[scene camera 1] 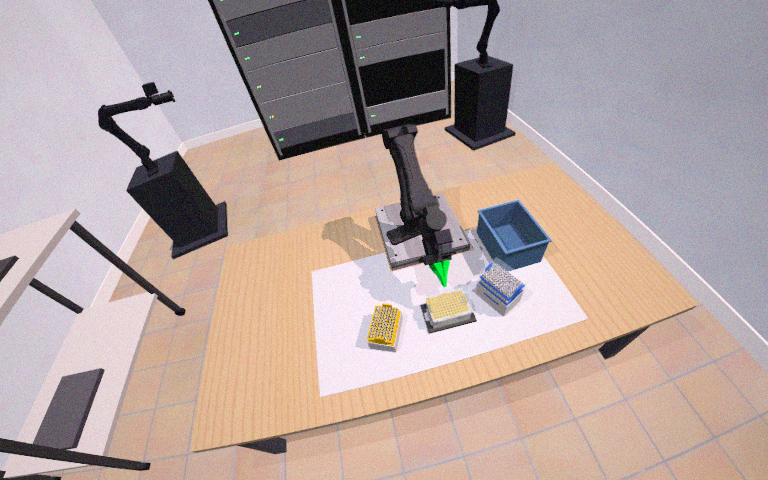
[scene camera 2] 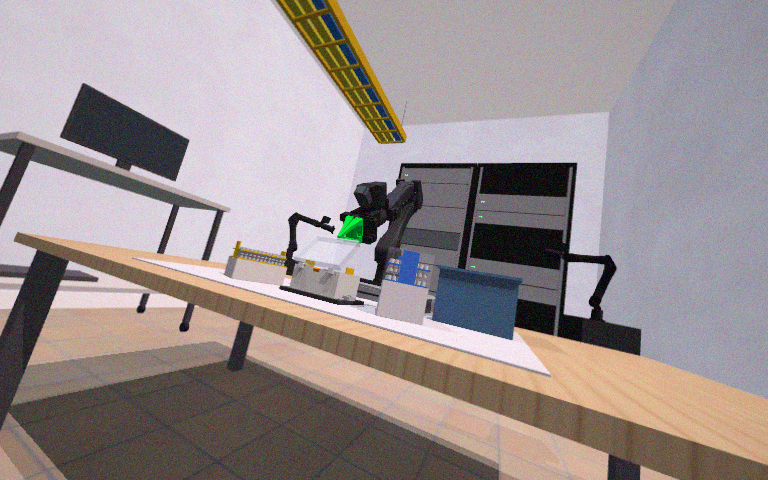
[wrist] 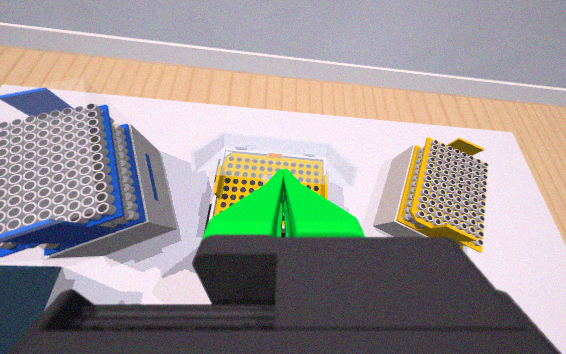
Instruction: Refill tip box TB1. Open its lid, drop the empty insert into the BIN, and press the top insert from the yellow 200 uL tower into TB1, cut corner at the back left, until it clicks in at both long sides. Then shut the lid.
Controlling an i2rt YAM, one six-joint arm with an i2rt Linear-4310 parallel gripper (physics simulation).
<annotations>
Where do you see a clear lid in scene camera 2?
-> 323, 251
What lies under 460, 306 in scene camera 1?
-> A clear lid.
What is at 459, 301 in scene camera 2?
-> A blue bin.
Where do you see a blue bin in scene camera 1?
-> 508, 231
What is my gripper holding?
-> A clear lid.
</annotations>
